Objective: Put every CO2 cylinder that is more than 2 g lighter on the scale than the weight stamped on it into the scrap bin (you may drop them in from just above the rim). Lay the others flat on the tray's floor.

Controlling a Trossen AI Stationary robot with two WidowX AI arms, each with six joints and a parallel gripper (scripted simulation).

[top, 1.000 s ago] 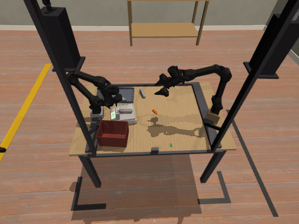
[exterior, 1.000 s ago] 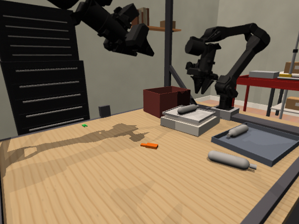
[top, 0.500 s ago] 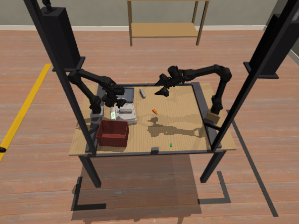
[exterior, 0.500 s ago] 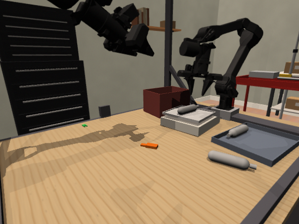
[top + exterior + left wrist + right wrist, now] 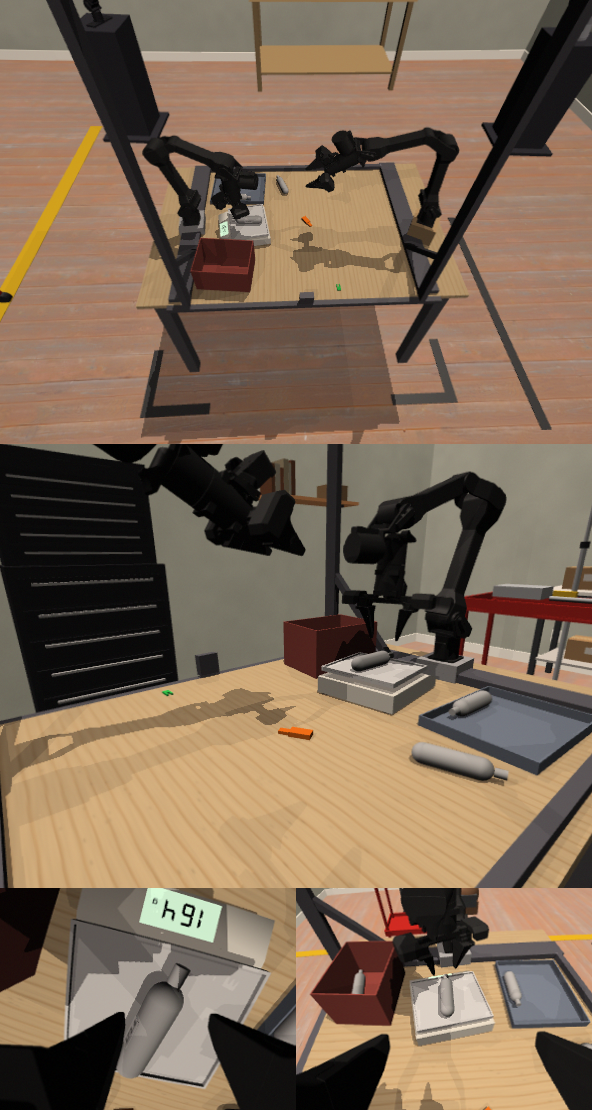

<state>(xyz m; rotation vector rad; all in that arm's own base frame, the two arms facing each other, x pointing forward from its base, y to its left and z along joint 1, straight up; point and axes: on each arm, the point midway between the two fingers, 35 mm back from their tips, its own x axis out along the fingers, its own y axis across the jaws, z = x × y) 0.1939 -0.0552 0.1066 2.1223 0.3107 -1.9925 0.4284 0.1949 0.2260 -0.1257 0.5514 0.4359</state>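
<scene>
Right now my left hand is 21 cm past the red scrap bin, 12 cm above it and 2 cm to the right of it. From my left hand the other things lie so: grey tray: 26 cm ahead, 14 cm below, 3 cm to the left; small orange piece: 29 cm to the right, 14 cm below, 6 cm ahead; small green piece: 41 cm to the right, 25 cm behind, 15 cm below.
</scene>
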